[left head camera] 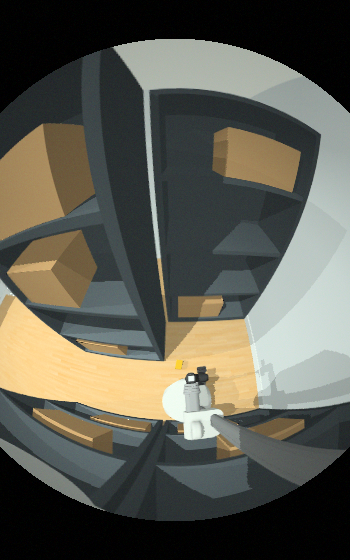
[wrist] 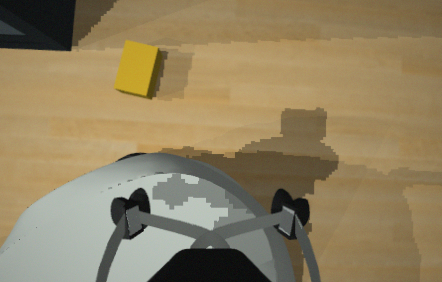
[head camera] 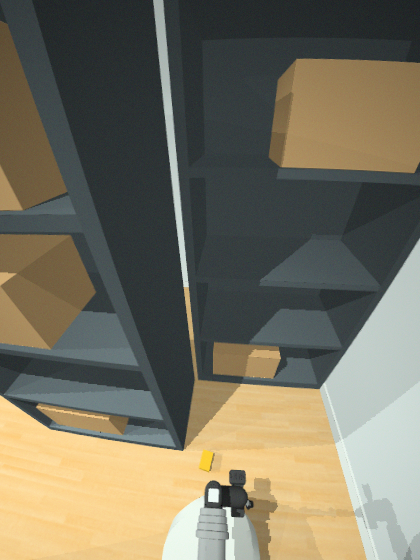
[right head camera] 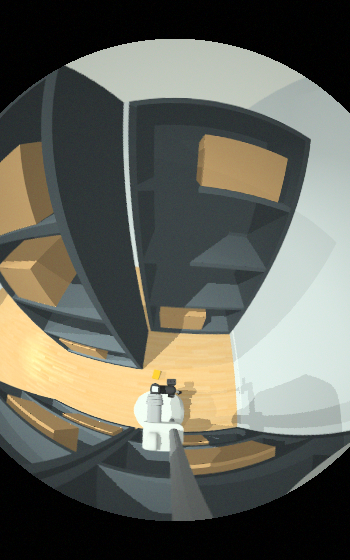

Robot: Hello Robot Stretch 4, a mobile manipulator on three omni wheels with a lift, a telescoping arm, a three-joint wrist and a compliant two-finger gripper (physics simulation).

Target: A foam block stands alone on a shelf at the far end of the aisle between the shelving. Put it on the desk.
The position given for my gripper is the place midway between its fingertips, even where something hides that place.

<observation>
In view: my gripper (wrist: 211, 205), a yellow foam block (wrist: 137, 74) and a dark shelving unit (head camera: 95, 79).
</observation>
